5 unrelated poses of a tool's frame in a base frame.
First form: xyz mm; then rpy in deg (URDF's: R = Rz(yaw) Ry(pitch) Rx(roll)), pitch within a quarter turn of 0, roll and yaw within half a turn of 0.
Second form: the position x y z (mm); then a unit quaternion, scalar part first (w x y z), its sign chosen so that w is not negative. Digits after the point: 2 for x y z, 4 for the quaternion.
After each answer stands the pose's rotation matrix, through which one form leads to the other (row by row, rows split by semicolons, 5 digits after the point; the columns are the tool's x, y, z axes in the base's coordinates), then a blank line. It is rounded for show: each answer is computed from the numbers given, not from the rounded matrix.
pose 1, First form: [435.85 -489.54 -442.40 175.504 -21.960 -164.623]
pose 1, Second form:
[435.85 -489.54 -442.40 0.1938 0.1238 -0.9731 -0.0127]
-0.89424 -0.23609 -0.38025; -0.24593 0.96901 -0.02327; 0.37396 0.07270 -0.92459

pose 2, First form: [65.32 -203.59 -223.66 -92.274 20.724 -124.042]
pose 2, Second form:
[65.32 -203.59 -223.66 0.4343 -0.2227 0.6848 -0.5411]
-0.52358 0.16506 0.83583; -0.77501 0.31520 -0.54772; -0.35387 -0.93456 -0.03711

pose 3, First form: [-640.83 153.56 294.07 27.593 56.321 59.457]
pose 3, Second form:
[-640.83 153.56 294.07 0.7993 -0.0447 0.5023 0.3268]
0.28181 -0.56741 0.77371; 0.47760 0.78235 0.39979; -0.83216 0.25686 0.49147

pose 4, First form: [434.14 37.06 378.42 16.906 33.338 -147.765]
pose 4, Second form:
[434.14 37.06 378.42 0.2225 0.3117 -0.0565 -0.9220]
-0.70667 0.37516 -0.59989; -0.44562 -0.89456 -0.03449; -0.54958 0.24295 0.79934

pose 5, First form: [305.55 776.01 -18.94 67.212 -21.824 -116.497]
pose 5, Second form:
[305.55 776.01 -18.94 0.5195 0.1519 -0.5451 -0.6403]
-0.41418 0.49955 -0.76086; -0.83082 0.13393 0.54019; 0.37176 0.85587 0.35956

